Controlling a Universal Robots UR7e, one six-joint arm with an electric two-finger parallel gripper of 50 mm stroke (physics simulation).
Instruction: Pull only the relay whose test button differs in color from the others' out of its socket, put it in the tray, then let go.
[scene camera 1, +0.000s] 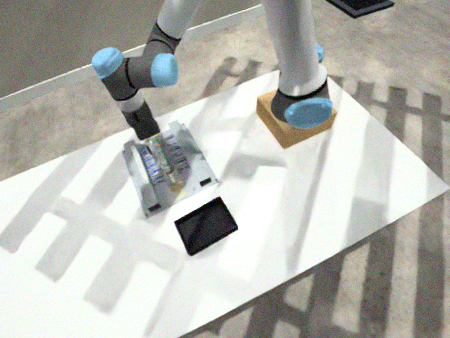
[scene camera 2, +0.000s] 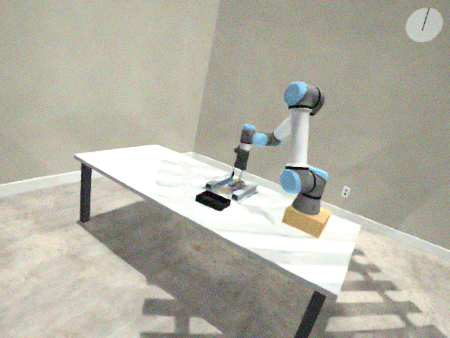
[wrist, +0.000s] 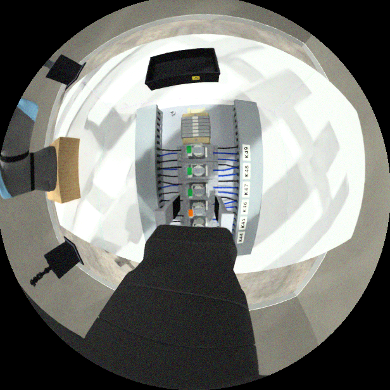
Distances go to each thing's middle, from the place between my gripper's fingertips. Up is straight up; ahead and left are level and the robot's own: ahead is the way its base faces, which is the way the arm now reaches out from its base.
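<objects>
Relative to the grey panel (scene camera 1: 167, 199), my gripper is 70 mm above and 30 mm to the right.
</objects>
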